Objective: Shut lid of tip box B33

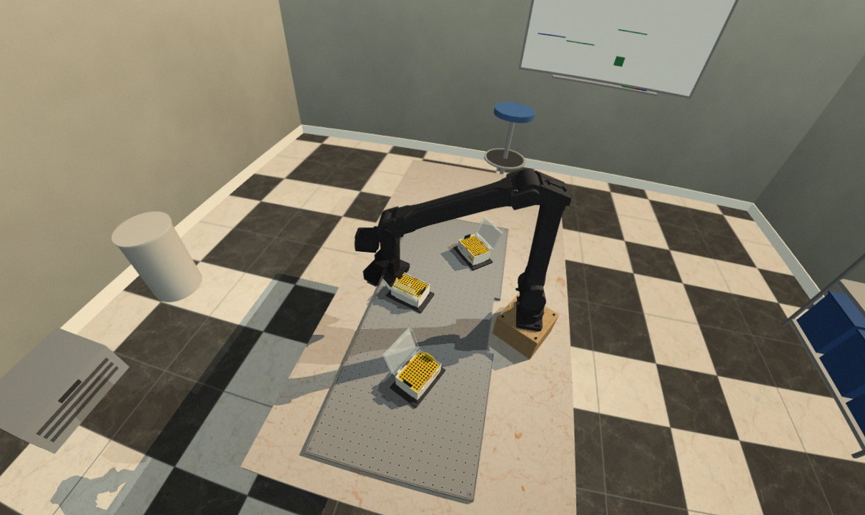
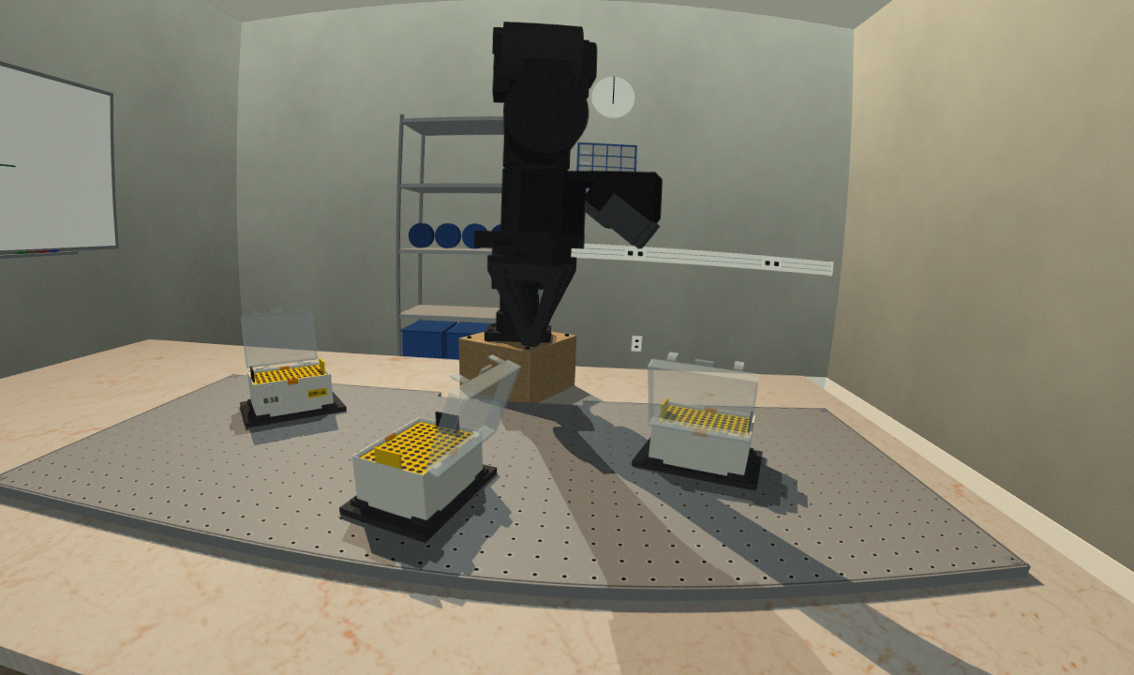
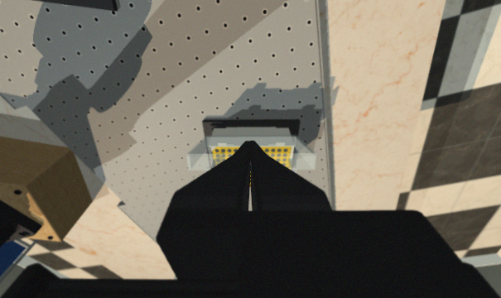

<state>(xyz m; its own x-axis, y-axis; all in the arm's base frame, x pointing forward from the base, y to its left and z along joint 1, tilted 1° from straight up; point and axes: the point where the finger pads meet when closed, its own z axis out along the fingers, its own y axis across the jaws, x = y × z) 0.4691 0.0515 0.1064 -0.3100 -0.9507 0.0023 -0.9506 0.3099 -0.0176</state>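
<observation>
Right now my hand is 8 cm above the tip box lid, 6 cm to the left of it and 2 cm past it. Round my hand: tip box: 41 cm to the right, 26 cm behind, 12 cm below.
</observation>
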